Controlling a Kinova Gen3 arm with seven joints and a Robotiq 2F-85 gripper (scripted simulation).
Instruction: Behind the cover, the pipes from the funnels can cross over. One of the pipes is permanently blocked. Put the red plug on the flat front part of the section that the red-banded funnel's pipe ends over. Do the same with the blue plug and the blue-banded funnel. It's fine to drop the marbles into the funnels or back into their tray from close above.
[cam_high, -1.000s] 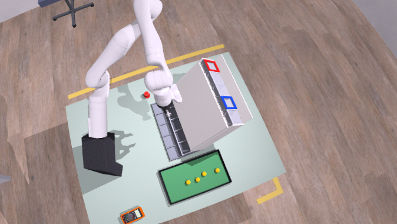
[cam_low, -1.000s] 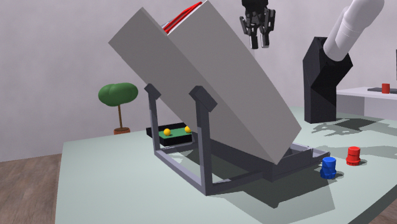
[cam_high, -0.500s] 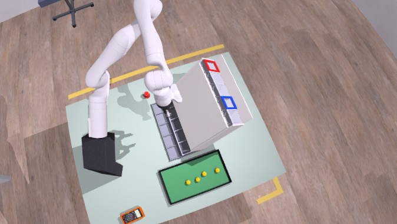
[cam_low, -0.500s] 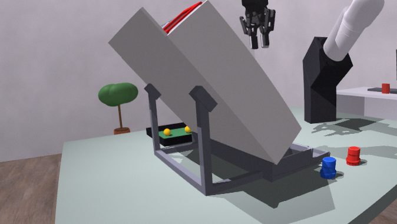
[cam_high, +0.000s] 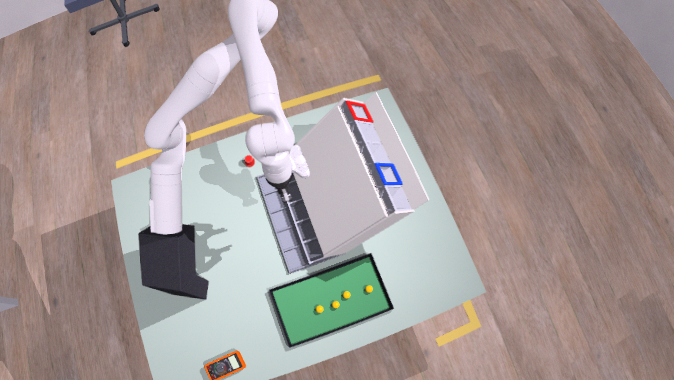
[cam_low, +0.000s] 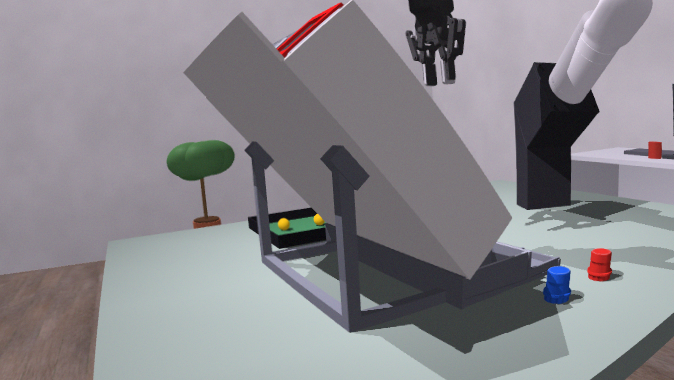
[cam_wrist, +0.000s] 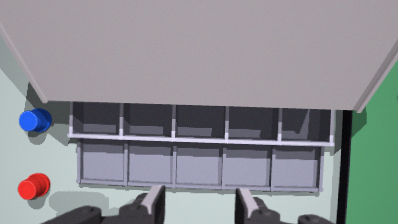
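The green tray lies 300 mm to the right of my hand, 290 mm below it and 120 mm ahead of it. Also, from my hand: slanted grey cover: 140 mm ahead, 90 mm below, 50 mm to the left; then orange multimeter: 510 mm to the right, 280 mm below, 250 mm behind.
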